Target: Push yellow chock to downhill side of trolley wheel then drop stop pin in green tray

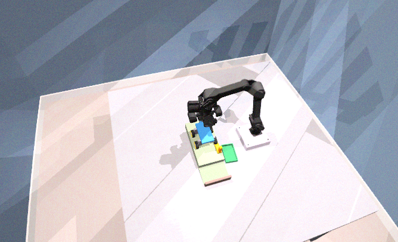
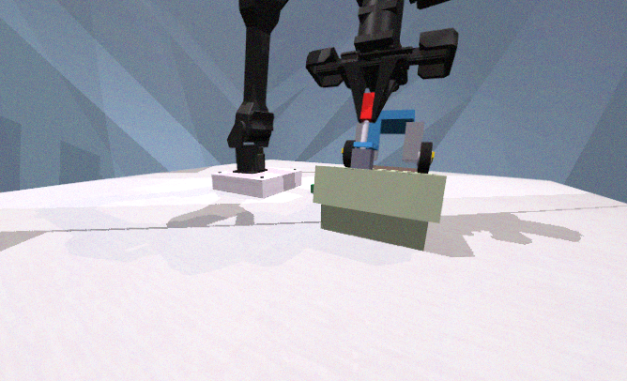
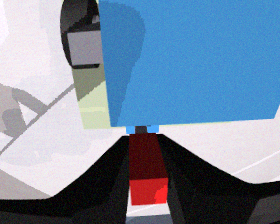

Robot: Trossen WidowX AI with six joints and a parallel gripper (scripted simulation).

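My gripper tip is 9 cm past the green tray, 19 cm to the right of it and 15 cm above it. The rest, counted from my gripper tip: blue trolley (3 cm ahead, 8 cm to the left, 3 cm below); pale green ramp (3 cm ahead, 9 cm to the left, 10 cm below); red-headed stop pin (right at my gripper tip).
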